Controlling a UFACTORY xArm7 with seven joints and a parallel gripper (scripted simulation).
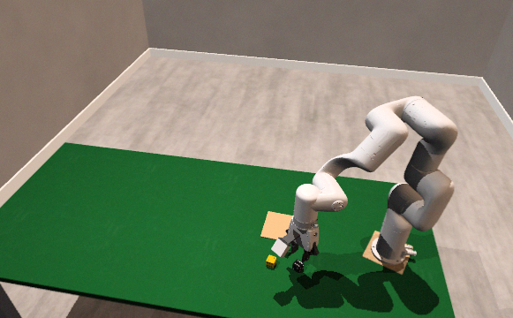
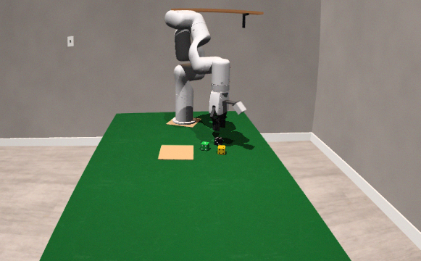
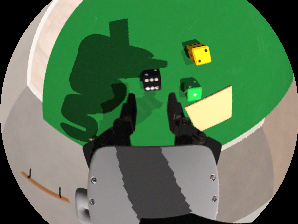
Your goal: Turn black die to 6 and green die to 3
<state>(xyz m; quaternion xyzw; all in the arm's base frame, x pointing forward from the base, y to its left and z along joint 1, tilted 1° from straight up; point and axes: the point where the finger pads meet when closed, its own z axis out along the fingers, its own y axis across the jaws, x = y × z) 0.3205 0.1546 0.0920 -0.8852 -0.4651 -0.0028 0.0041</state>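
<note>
Now: the black die 8 cm below my hand. The rest, counted from my hand: green die: 6 cm ahead, 6 cm to the right, 8 cm below; tan mat: 9 cm ahead, 18 cm to the right, 9 cm below; yellow die: 10 cm ahead, 8 cm below.
</note>
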